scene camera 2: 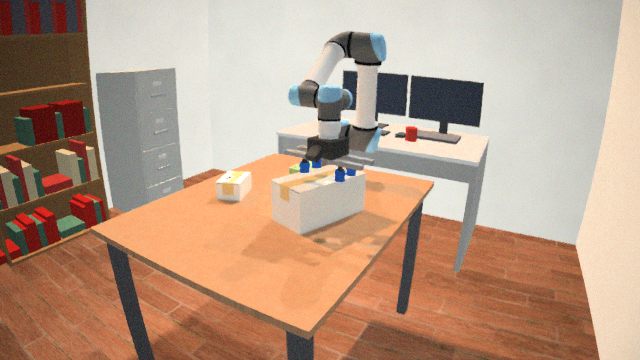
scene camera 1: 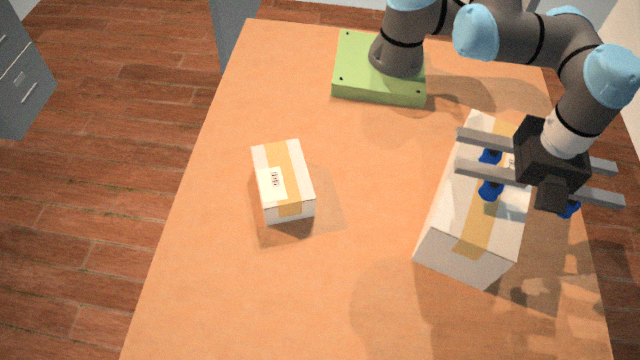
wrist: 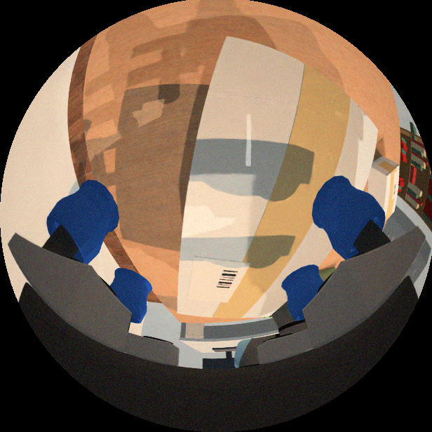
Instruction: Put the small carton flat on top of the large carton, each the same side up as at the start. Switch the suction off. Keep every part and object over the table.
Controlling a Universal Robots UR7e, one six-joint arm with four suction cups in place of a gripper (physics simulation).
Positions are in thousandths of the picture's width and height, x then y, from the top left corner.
Labels:
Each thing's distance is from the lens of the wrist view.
my suction head (wrist: 788,485): 7 cm
large carton (wrist: 633,300): 10 cm

